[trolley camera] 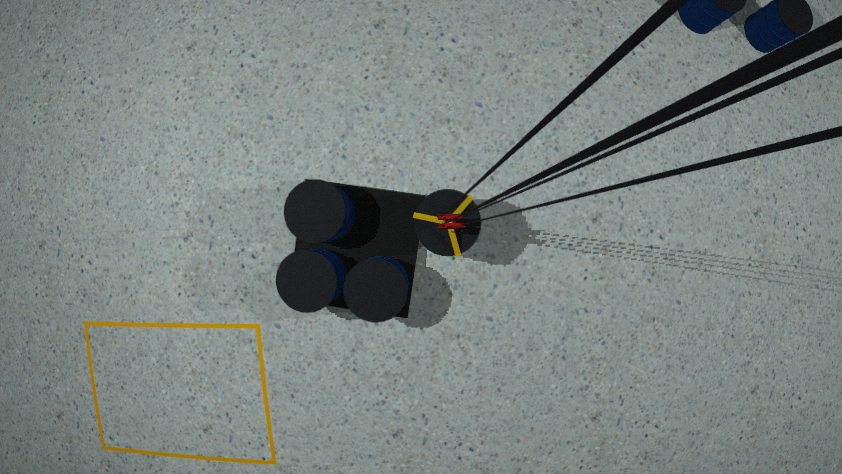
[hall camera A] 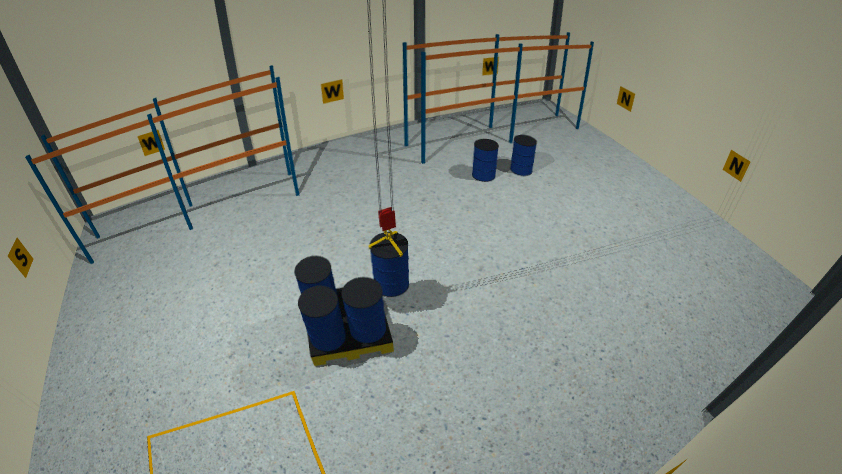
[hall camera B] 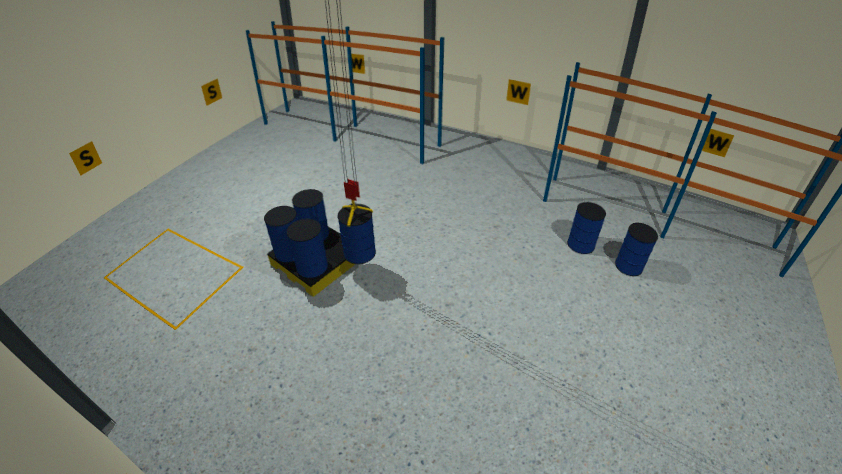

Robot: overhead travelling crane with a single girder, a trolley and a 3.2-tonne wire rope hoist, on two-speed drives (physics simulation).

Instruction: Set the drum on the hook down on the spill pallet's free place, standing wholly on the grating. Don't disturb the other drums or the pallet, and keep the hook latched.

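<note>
The blue drum [hall camera A: 390, 273] [hall camera B: 358, 242] [trolley camera: 434, 240] hangs upright under the red hook block. My gripper, the yellow three-armed grab [hall camera A: 387, 235] [hall camera B: 353, 206] [trolley camera: 450, 221], is shut on its dark top. The spill pallet [hall camera A: 353, 353] [hall camera B: 333, 277] [trolley camera: 395, 217] has a yellow side and black grating. In the trolley view the hanging drum overlaps the pallet's right edge beside the free upper right place, mostly to the right of it. Its exact height above the grating cannot be told. Three drums stand on the pallet, one of them [hall camera A: 365, 312] [hall camera B: 309, 253] [trolley camera: 375, 289] nearest below that place. The hook's latch is too small to see.
Two more blue drums [hall camera A: 484, 161] [hall camera A: 523, 156] [hall camera B: 586, 229] [hall camera B: 636, 250] stand on the floor, far from the pallet. Blue and orange racks [hall camera A: 423, 111] [hall camera B: 421, 111] stand along the W wall. A yellow outlined rectangle [hall camera A: 220, 415] [hall camera B: 205, 247] [trolley camera: 170, 324] marks the floor near the pallet.
</note>
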